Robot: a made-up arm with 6 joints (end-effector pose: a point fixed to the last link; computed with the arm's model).
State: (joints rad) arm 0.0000 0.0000 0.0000 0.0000 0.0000 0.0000
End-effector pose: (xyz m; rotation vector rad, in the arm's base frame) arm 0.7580 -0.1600 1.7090 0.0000 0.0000 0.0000
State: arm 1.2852 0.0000 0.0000 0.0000 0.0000 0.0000
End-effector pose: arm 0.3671 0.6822 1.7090 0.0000 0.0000 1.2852
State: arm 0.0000 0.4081 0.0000 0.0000 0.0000 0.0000
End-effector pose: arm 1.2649 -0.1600 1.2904 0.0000 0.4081 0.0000
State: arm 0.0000 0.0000 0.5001 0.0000 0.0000 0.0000
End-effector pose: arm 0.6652 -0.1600 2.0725 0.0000 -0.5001 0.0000
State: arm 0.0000 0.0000 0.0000 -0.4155 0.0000 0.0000
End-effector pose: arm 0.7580 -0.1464 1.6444 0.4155 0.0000 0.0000
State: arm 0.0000 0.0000 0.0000 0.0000 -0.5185 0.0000
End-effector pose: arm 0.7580 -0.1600 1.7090 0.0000 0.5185 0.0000
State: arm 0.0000 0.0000 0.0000 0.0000 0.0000 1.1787
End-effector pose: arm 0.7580 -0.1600 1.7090 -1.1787 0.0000 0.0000
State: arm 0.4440 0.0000 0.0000 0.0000 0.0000 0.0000
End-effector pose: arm 0.7532 0.1811 1.7090 0.0000 0.0000 0.4440
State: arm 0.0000 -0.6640 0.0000 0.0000 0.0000 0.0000
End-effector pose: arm -0.2868 -0.1600 1.8715 0.0000 -0.6640 0.0000
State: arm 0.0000 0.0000 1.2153 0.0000 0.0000 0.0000
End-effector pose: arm 0.2638 -0.1600 2.4196 0.0000 -1.2153 0.0000
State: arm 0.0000 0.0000 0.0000 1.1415 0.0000 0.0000
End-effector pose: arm 0.7580 -0.0666 1.8545 -1.1415 0.0000 0.0000
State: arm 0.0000 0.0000 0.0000 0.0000 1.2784 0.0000
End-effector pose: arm 0.7580 -0.1600 1.7090 0.0000 -1.2784 0.0000
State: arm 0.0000 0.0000 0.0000 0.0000 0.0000 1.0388
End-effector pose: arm 0.7580 -0.1600 1.7090 -1.0388 0.0000 0.0000
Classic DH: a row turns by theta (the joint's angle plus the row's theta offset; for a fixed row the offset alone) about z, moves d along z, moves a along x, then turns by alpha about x. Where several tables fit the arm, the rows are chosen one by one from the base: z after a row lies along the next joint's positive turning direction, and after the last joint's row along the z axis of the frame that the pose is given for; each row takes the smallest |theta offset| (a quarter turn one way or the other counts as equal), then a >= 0, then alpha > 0; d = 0 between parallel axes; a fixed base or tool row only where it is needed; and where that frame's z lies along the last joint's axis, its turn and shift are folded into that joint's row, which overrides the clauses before.
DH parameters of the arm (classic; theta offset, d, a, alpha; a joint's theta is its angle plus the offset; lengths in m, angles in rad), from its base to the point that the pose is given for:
joint 1: 0 0.275 0 -1.5708
joint 2: -1.5708 0 1.434 3.1416
joint 3: 0 0 0 -1.5708
joint 4: 0 -0.758 0 1.5708
joint 5: 0 0.16 0 -1.5708
joint 6: 1.5708 0 0 1.5708
tool (fixed): -1.5708 0 0 0

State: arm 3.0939 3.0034 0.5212 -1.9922 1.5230 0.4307
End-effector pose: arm 0.4873 -0.0888 -1.4943 -0.9320 -0.9719 0.8451
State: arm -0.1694 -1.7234 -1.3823 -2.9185 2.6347 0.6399
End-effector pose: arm -0.6550 0.2703 0.2772 1.2070 0.4427 -2.7318
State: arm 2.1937 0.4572 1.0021 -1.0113 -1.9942 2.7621
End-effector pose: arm -0.7195 1.1472 1.8387 -0.0630 1.7342 -1.3154
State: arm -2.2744 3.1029 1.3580 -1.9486 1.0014 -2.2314
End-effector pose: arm 0.1888 0.1313 -1.8787 0.8693 1.8749 0.7480
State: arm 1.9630 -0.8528 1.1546 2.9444 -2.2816 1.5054
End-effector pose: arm 0.4012 -1.3804 1.8920 -0.6595 1.3038 0.0705
